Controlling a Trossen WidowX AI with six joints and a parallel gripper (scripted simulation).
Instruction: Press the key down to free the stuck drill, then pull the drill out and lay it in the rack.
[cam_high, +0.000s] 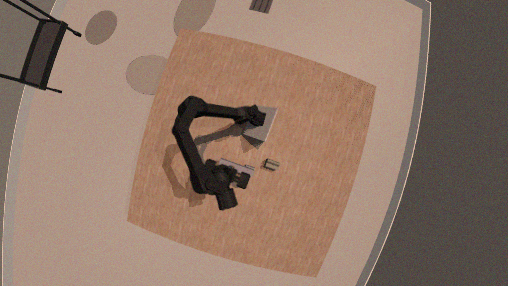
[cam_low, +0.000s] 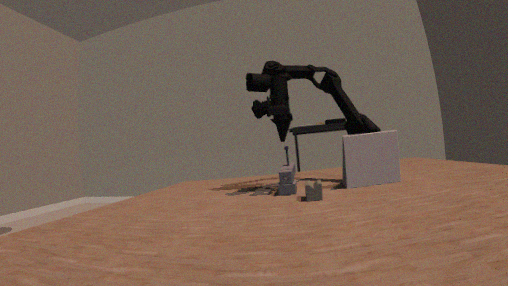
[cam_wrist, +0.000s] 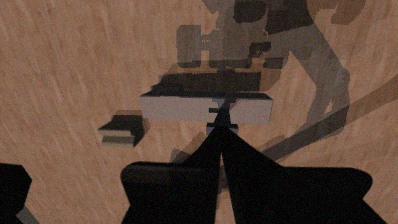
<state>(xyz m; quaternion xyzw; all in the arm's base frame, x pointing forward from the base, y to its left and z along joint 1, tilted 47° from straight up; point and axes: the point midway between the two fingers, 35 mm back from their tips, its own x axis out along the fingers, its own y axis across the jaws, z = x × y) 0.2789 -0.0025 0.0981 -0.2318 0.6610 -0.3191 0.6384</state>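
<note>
The drill lies 10 mm behind my gripper tip, 40 mm to the left of it and 100 mm below it. Round my gripper tip: grey rack 70 mm behind, 200 mm to the left, 130 mm below.
</note>
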